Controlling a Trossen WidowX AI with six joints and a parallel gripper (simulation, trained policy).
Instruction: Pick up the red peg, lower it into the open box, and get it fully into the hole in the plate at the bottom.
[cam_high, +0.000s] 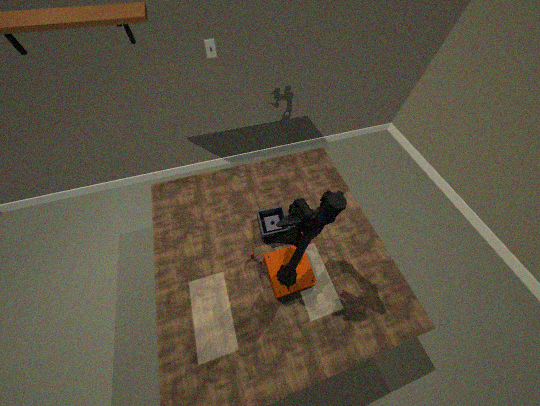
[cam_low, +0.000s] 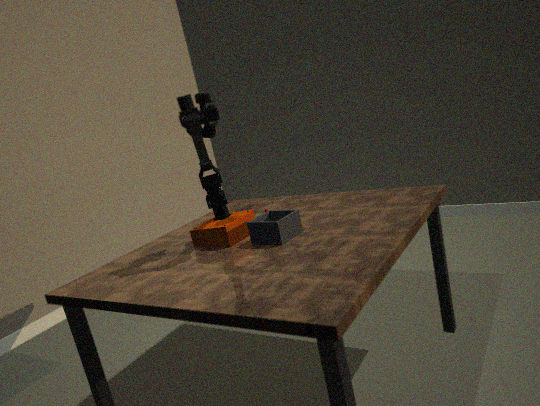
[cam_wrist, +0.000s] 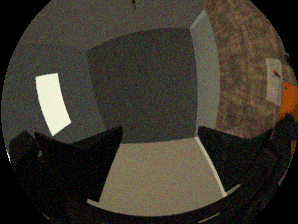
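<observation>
My gripper tip is 52 cm above the red peg, 10 cm short of it and 7 cm to the right of it. Also, from my gripper tip: grey plate 52 cm below, 26 cm ahead, 9 cm to the right; grey box 54 cm below, 26 cm ahead, 9 cm to the right.
</observation>
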